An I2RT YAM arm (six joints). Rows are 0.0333 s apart.
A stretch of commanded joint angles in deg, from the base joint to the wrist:
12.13 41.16 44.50 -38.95 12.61 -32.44
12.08 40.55 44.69 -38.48 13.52 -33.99
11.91 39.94 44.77 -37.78 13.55 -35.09
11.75 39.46 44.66 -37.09 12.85 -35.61
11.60 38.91 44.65 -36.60 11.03 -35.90
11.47 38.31 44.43 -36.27 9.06 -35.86
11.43 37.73 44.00 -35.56 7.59 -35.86
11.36 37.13 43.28 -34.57 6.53 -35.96
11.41 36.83 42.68 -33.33 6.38 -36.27
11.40 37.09 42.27 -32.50 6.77 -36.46
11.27 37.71 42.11 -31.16 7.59 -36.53
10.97 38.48 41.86 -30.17 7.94 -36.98
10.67 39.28 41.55 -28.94 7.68 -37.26
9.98 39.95 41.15 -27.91 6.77 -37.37
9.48 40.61 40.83 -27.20 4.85 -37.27
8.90 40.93 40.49 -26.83 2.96 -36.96
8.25 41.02 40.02 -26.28 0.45 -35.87
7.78 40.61 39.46 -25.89 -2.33 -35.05
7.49 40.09 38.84 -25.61 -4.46 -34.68
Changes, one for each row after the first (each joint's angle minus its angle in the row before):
-0.05 -0.61 0.19 0.47 0.91 -1.55
-0.17 -0.61 0.08 0.70 0.03 -1.10
-0.16 -0.48 -0.11 0.69 -0.70 -0.52
-0.15 -0.55 -0.01 0.49 -1.82 -0.29
-0.13 -0.60 -0.22 0.33 -1.97 0.04
-0.04 -0.58 -0.43 0.71 -1.47 0.00
-0.07 -0.60 -0.72 0.99 -1.06 -0.10
0.05 -0.30 -0.60 1.24 -0.15 -0.31
-0.01 0.26 -0.41 0.83 0.39 -0.19
-0.13 0.62 -0.16 1.34 0.82 -0.07
-0.30 0.77 -0.25 0.99 0.35 -0.45
-0.30 0.80 -0.31 1.23 -0.26 -0.28
-0.69 0.67 -0.40 1.03 -0.91 -0.11
-0.50 0.66 -0.32 0.71 -1.92 0.10
-0.58 0.32 -0.34 0.37 -1.89 0.31
-0.65 0.09 -0.47 0.55 -2.51 1.09
-0.47 -0.41 -0.56 0.39 -2.78 0.82
-0.29 -0.52 -0.62 0.28 -2.13 0.37

